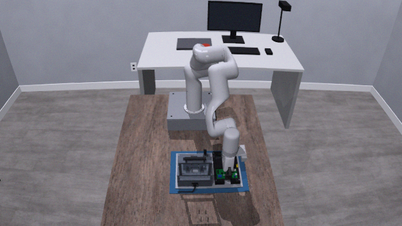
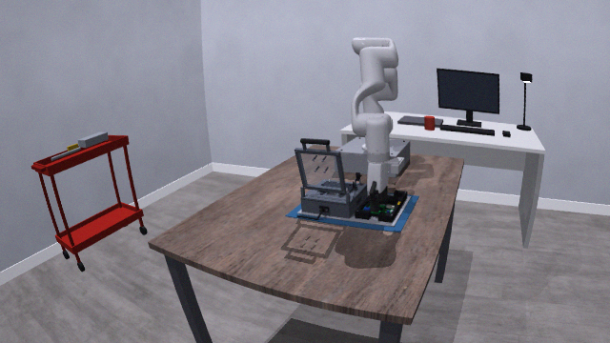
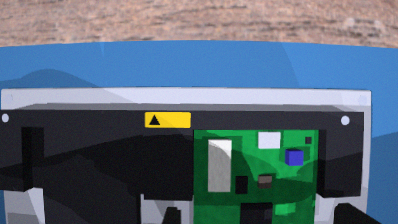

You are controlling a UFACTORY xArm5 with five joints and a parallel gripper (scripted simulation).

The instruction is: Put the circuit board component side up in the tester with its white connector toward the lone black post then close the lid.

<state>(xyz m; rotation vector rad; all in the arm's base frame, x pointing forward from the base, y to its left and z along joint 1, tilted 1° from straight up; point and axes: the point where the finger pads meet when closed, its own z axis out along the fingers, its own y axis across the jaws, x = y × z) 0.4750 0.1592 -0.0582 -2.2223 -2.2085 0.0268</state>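
Now: hand 20 mm above the green circuit board. The rest, counted from my hand: clear lid 170 mm to the right, 140 mm above, 80 mm ahead; then grey tester 130 mm to the right, 70 mm above, 10 mm behind.
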